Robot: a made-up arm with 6 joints.
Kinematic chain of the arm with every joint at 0, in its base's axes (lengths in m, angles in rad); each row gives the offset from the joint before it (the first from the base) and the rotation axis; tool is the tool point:
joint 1: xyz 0 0 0.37 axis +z
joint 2: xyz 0.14 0 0 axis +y
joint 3: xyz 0 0 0.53 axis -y
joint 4: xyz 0 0 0.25 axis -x
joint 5: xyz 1.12 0 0 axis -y
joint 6: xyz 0.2 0 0 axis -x
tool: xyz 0 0 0
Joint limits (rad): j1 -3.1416..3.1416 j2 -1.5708..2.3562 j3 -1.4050..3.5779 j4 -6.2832..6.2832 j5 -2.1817..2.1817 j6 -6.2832..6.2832
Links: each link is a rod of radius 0.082 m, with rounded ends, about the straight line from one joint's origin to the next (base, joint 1, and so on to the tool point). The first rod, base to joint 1, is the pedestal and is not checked.
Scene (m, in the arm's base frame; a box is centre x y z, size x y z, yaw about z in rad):
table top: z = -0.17
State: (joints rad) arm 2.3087 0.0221 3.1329 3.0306 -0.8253 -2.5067
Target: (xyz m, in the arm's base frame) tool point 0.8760 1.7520 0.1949
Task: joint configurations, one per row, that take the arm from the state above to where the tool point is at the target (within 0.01 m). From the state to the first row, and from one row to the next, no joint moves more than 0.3 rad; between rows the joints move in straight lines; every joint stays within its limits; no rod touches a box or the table.
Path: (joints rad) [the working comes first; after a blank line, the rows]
Joints at the target: 1.1201 1.9708 1.7133 2.9319 -0.6549 -2.5067
Straight joint move there: clear.

1: 2.1389 0.3005 2.9301 3.0165 -0.8010 -2.5067
2: 1.9691 0.5789 2.7273 3.0024 -0.7766 -2.5067
3: 1.7993 0.8573 2.5245 2.9883 -0.7523 -2.5067
4: 1.6295 1.1357 2.3217 2.9742 -0.7279 -2.5067
5: 1.4597 1.4140 2.1189 2.9601 -0.7036 -2.5067
6: 1.2899 1.6924 1.9161 2.9460 -0.6793 -2.5067
7: 1.1201 1.9708 1.7133 2.9319 -0.6549 -2.5067

